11 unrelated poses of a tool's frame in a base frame.
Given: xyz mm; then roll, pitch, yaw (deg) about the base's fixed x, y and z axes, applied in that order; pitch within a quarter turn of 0, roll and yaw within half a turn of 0.
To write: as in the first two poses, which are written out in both.
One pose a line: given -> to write
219 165 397 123.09 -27.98 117.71 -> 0.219 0.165 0.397 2.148 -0.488 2.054
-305 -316 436 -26.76 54.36 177.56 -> -0.305 -0.316 0.436 -0.467 0.949 3.099
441 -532 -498 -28.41 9.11 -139.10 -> 0.441 -0.532 -0.498 -0.496 0.159 -2.428
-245 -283 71 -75.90 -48.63 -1.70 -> -0.245 -0.283 0.071 -1.325 -0.849 -0.030
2 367 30 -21.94 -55.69 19.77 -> 0.002 0.367 0.030 -0.383 -0.972 0.345
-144 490 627 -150.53 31.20 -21.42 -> -0.144 0.490 0.627 -2.627 0.545 -0.374
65 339 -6 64.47 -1.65 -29.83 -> 0.065 0.339 -0.006 1.125 -0.029 -0.521
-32 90 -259 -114.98 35.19 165.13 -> -0.032 0.090 -0.259 -2.007 0.614 2.882
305 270 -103 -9.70 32.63 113.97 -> 0.305 0.270 -0.103 -0.169 0.570 1.989
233 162 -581 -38.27 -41.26 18.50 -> 0.233 0.162 -0.581 -0.668 -0.720 0.323
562 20 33 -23.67 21.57 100.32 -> 0.562 0.020 0.033 -0.413 0.376 1.751
